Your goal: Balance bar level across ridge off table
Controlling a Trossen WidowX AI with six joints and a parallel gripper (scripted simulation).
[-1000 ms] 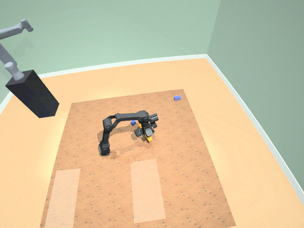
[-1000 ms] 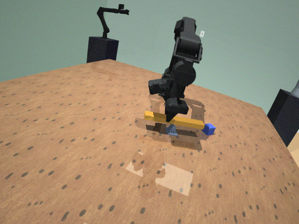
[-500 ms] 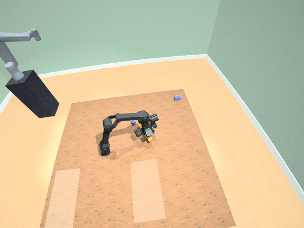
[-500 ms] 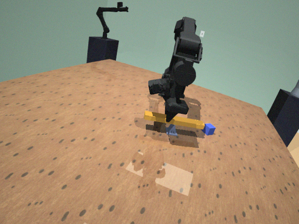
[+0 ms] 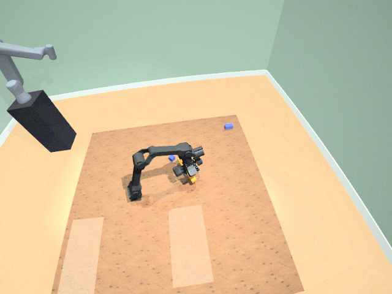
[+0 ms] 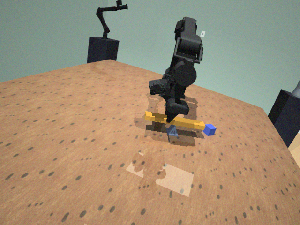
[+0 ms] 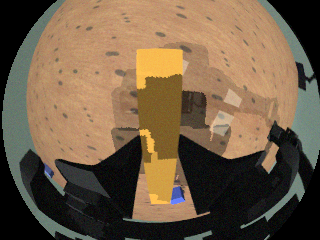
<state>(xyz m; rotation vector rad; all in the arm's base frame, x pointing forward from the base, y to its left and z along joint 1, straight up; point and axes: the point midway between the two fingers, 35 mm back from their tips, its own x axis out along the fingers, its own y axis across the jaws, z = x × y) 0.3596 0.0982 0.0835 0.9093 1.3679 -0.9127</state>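
The yellow bar lies 30 mm to the left of my gripper tip and 10 mm behind it. From my gripper tip the other things lie so: blue cube: 160 mm to the left, 110 mm behind, 30 mm below.
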